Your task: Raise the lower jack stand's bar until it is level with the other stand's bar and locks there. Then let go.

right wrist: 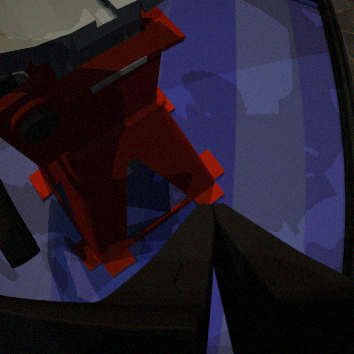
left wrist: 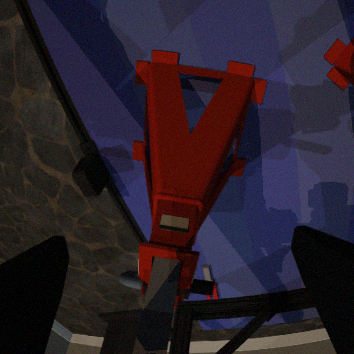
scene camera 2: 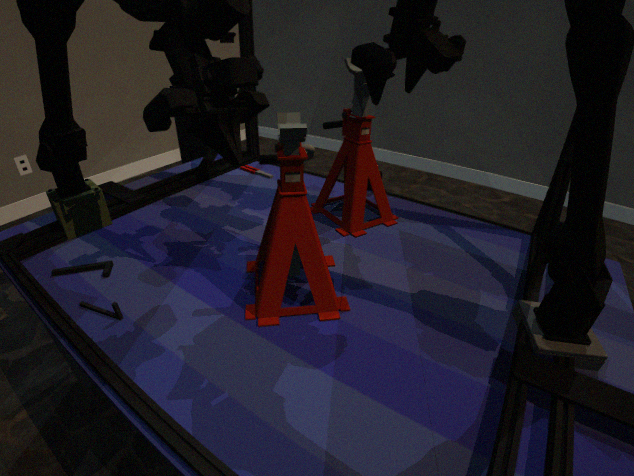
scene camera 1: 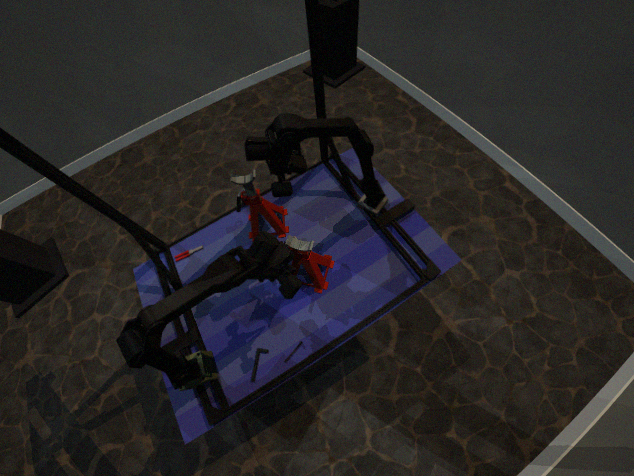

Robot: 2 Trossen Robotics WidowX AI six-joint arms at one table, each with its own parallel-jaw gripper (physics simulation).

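Seen in the pictures: left gripper, between the fingertips: (left wrist: 181, 245) (scene camera 2: 391, 98) (scene camera 1: 274, 183); right gripper, between the fingertips: (right wrist: 209, 216) (scene camera 2: 238, 165) (scene camera 1: 295, 269); left arm's base, origin of its link: (scene camera 2: 560, 326) (scene camera 1: 373, 200); right arm's base, origin of its link: (scene camera 2: 73, 190) (scene camera 1: 189, 370).
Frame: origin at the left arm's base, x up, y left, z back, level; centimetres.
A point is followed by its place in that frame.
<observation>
Two red jack stands stand on the blue mat (scene camera 1: 368, 266) @[z -26.1, x -3.0, y 14.3 cm] (scene camera 2: 410, 328) @[z -21.7, x -3.0, y 1.6 cm]. The lower stand (scene camera 1: 313, 266) @[z -41.8, x 9.9, y -0.1 cm] (scene camera 2: 291, 240) @[z -40.2, x 8.5, y -0.2 cm] (right wrist: 147, 147) @[z -43.2, x 11.7, y -2.5 cm] has its grey saddle (scene camera 1: 299, 243) @[z -40.9, x 22.2, y -4.9 cm] (scene camera 2: 291, 123) @[z -41.9, x 23.1, y -7.0 cm] (right wrist: 42, 21) @[z -42.5, x 22.4, y -5.3 cm] just above its collar. The taller stand (scene camera 1: 265, 211) @[z -35.0, x 11.1, y -29.3 cm] (scene camera 2: 357, 174) @[z -33.9, x 8.8, y -27.9 cm] (left wrist: 186, 147) @[z -32.0, x 9.7, y -30.2 cm] has its bar (scene camera 2: 358, 94) @[z -35.3, x 24.2, y -32.1 cm] (left wrist: 158, 281) @[z -33.5, x 21.8, y -31.9 cm] raised, with its saddle (scene camera 1: 243, 178) @[z -34.8, x 28.5, y -33.5 cm] on top. My right gripper (scene camera 1: 290, 290) (scene camera 2: 230, 143) (right wrist: 209, 216) @[z -47.8, x 18.3, y -1.8 cm] is shut and empty, close beside the lower stand and below its saddle. My left gripper (scene camera 1: 281, 188) @[z -28.7, x 24.8, y -25.7 cm] (scene camera 2: 393, 76) (left wrist: 181, 245) @[z -28.7, x 24.8, y -25.7 cm] is open and hangs by the taller stand's top.
A red-handled tool (scene camera 1: 188, 252) @[z -66.8, x -2.6, y -53.4 cm] (scene camera 2: 256, 170) @[z -67.1, x -2.5, y -53.7 cm] lies at the mat's far edge. Two dark hex keys (scene camera 1: 257, 361) @[z -79.6, x -2.2, y 1.9 cm] (scene camera 1: 293, 351) @[z -69.0, x -2.4, y 10.1 cm] (scene camera 2: 84, 267) @[z -80.1, x -2.2, y 2.0 cm] (scene camera 2: 102, 310) @[z -68.4, x -2.4, y 10.3 cm] lie near the front edge. A black frame (scene camera 1: 410, 240) @[z -7.3, x -1.2, y 22.6 cm] rims the mat, and dark camera posts rise at its sides.
</observation>
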